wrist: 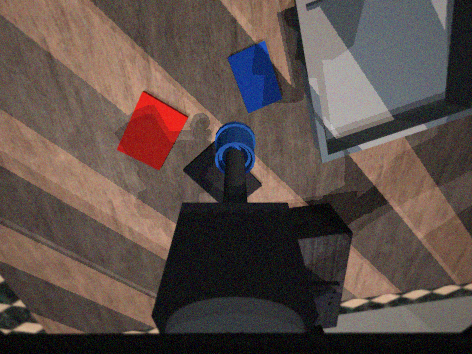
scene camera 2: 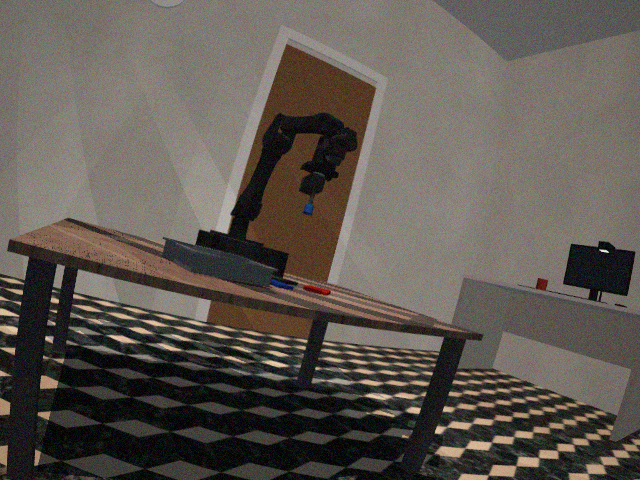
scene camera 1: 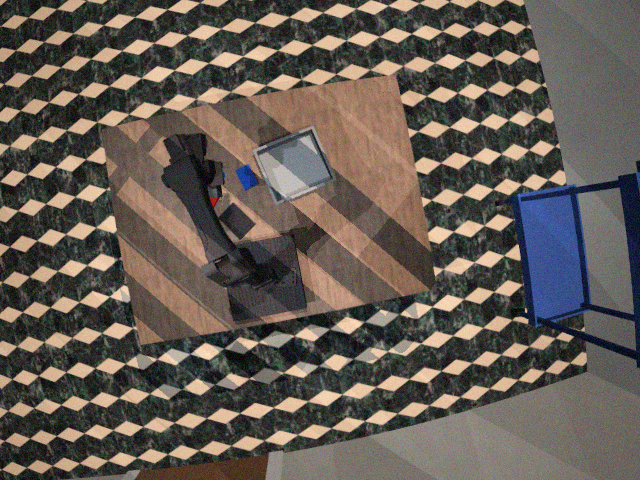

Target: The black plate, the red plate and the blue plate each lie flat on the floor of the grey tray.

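Where they show: hand, tool point: (wrist: 235,140) (scene camera 2: 307,213); arm's base, link origin: (scene camera 2: 236,239) (scene camera 1: 268,276).
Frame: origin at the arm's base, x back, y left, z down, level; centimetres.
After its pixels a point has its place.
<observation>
My gripper (scene camera 2: 308,209) (wrist: 235,140), a small blue suction cup, is open, with nothing on it, high above the table. In the wrist view it overlaps part of the black plate (scene camera 1: 237,221) {y 12.6, x -20.1, z 8.2 cm} (wrist: 204,170) {y 16.5, x -21.7, z 8.2 cm}, which lies flat on the table near the arm's base. The red plate (scene camera 1: 214,202) {y 21.5, x -27.4, z 8.1 cm} (scene camera 2: 316,289) {y 22.9, x -32.4, z 8.0 cm} (wrist: 152,131) {y 24.8, x -28.2, z 8.0 cm} lies flat on the table, partly hidden by the arm in scene camera 1. The blue plate (scene camera 1: 247,177) {y 8.8, x -37.0, z 8.1 cm} (scene camera 2: 282,284) {y 10.2, x -40.3, z 8.1 cm} (wrist: 255,77) {y 9.3, x -37.4, z 8.1 cm} lies flat on the table beside the grey tray (scene camera 1: 306,191) {y -13.8, x -31.1, z 4.1 cm} (scene camera 2: 217,264) {y -9.8, x -52.6, z 6.1 cm} (wrist: 321,120) {y -0.5, x -32.5, z 4.1 cm}. No plate shows on the tray's floor.
The tray's raised walls stand next to the blue plate. The arm's dark base plate (scene camera 1: 268,304) {y 0.0, x 10.1, z 0.1 cm} is at the edge of the wooden table (scene camera 1: 361,118) {y -35.6, x -61.3, z 9.1 cm} (scene camera 2: 113,253) {y -34.1, x -60.0, z 9.1 cm}. A blue chair (scene camera 1: 553,253) stands away from the table. A desk (scene camera 2: 547,320) with a monitor (scene camera 2: 598,268) is farther off.
</observation>
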